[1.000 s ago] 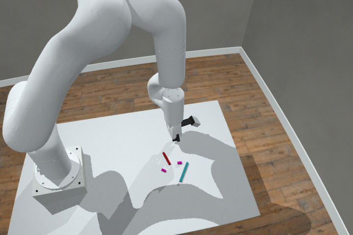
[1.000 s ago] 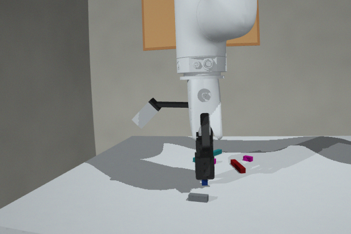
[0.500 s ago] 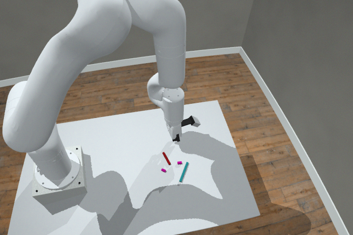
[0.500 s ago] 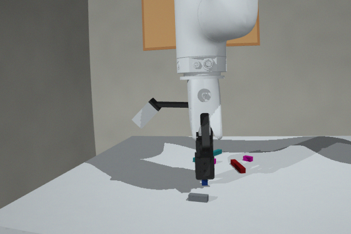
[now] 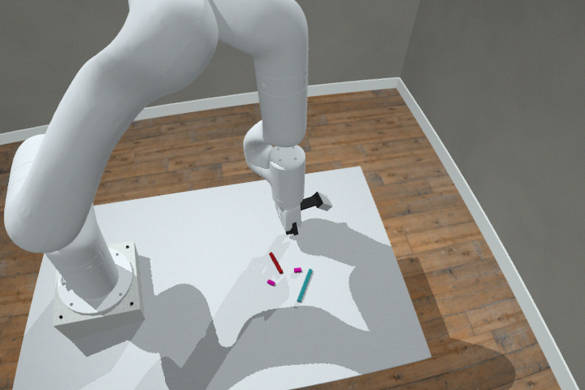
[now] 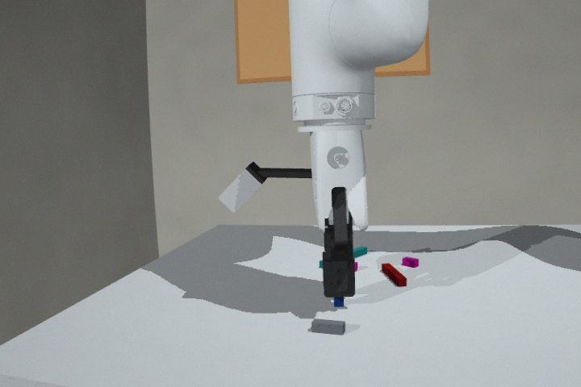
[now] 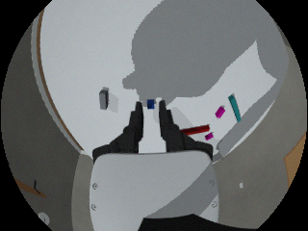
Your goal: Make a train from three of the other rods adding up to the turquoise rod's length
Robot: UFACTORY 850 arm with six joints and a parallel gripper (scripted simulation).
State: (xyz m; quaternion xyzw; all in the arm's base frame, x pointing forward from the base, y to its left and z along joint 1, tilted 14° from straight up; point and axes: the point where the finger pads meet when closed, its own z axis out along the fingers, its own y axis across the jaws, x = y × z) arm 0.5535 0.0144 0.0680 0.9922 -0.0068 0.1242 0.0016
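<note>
Now: hand 3 cm above the blue rod. From my hand the other things lie so: turquoise rod: 2 cm behind, 18 cm to the right, 3 cm below; then grey rod: 1 cm ahead, 7 cm to the left, 3 cm below; then red rod: 8 cm behind, 9 cm to the right, 3 cm below.
</note>
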